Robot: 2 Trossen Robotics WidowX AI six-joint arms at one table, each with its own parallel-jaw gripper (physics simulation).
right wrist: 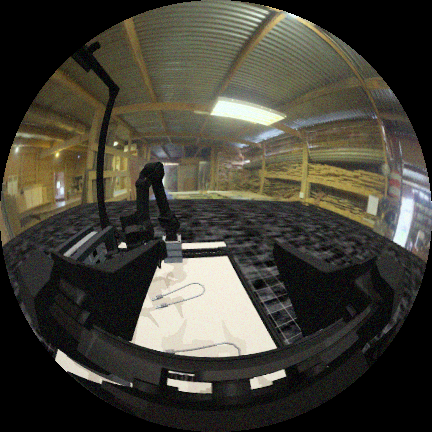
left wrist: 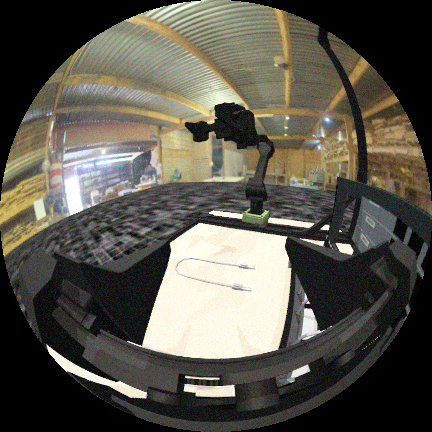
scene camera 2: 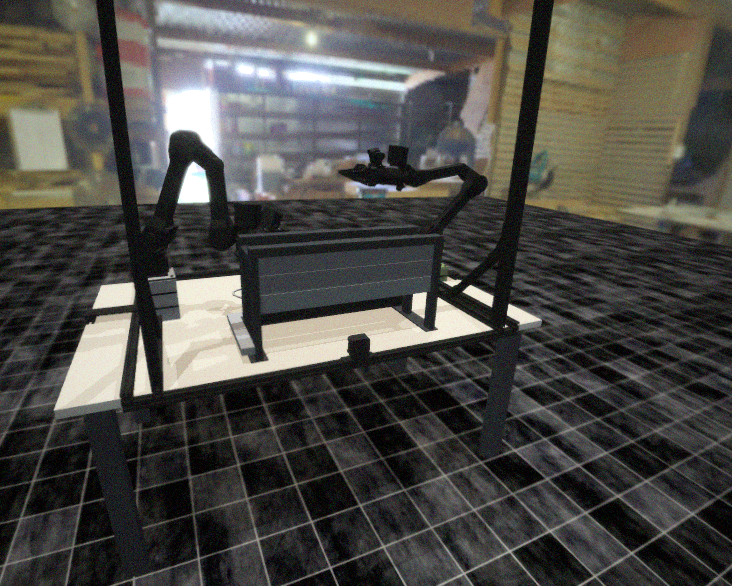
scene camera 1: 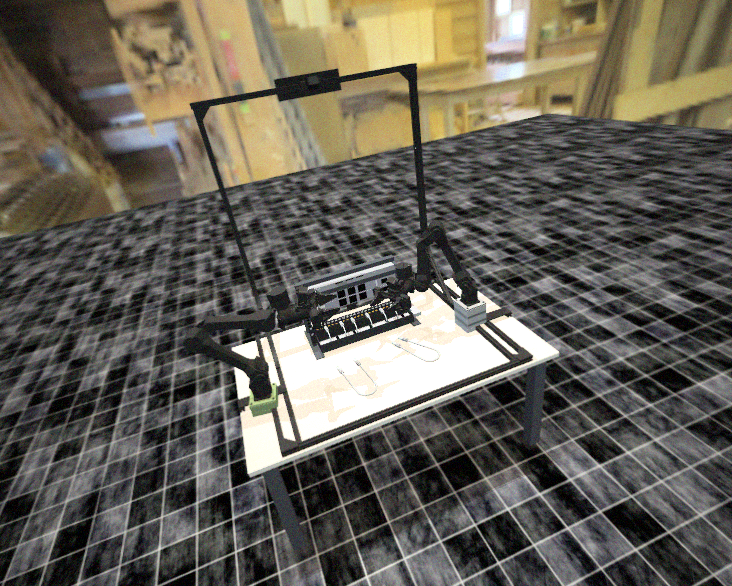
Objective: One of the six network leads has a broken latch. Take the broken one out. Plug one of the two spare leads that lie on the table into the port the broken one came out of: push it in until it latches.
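Two U-shaped spare leads lie on the table; the left one in scene camera 1 (scene camera 1: pixel 358 362) also shows in the left wrist view (left wrist: pixel 242 287), and the other one (scene camera 1: pixel 405 340) (right wrist: pixel 162 305) lies to its right. The port panel (scene camera 1: pixel 377 284) stands behind a black holder (scene camera 1: pixel 366 332) with several pale leads in it. Which lead has the broken latch cannot be told. My left gripper (left wrist: pixel 229 244) is open and empty in front of the panel's right part; the rack hides its fingers in scene camera 2. My right gripper (scene camera 2: pixel 343 173) (right wrist: pixel 218 248) is open and empty, raised near the panel's left part.
The panel's grey back (scene camera 2: pixel 347 281) faces scene camera 2. A black overhead frame (scene camera 1: pixel 418 146) rises behind the table (scene camera 1: pixel 317 421). The left arm stands on a grey block (scene camera 1: pixel 470 317), the right arm on a green block (scene camera 1: pixel 263 404). A small black box (scene camera 2: pixel 358 345) sits on the rear rail.
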